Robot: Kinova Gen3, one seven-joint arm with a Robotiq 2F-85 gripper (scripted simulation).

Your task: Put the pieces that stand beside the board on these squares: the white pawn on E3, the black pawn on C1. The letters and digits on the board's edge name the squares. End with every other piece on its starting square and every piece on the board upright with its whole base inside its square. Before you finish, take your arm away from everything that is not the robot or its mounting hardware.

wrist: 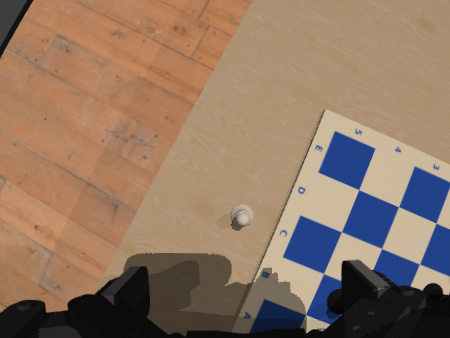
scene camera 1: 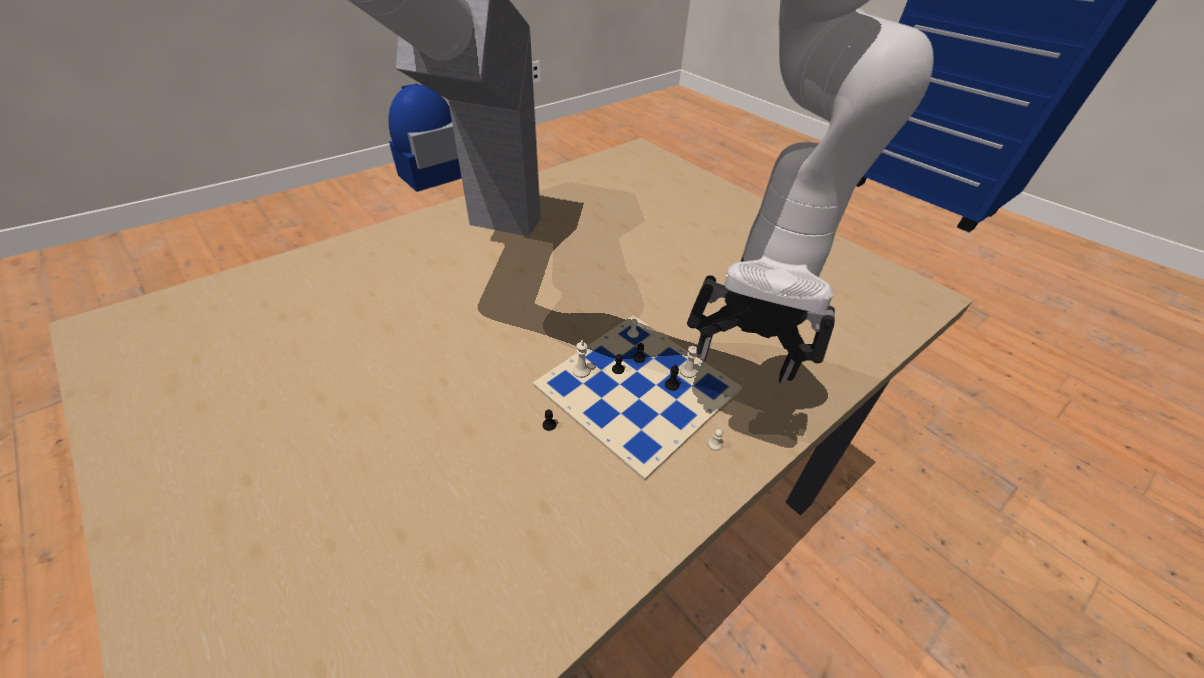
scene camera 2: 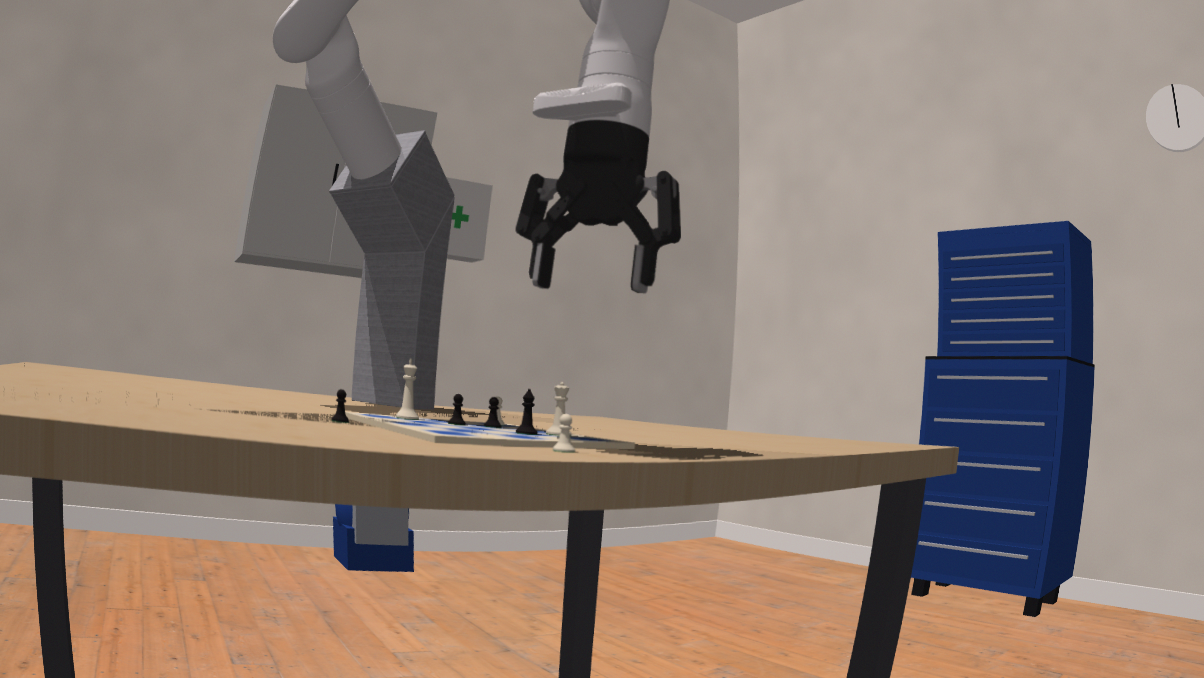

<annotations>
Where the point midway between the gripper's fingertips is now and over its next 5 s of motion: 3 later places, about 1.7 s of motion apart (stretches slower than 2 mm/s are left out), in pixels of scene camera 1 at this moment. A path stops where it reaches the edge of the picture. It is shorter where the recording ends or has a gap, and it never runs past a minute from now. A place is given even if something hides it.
My gripper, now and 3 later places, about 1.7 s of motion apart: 742,367; 736,369; 730,380; 729,392
</annotations>
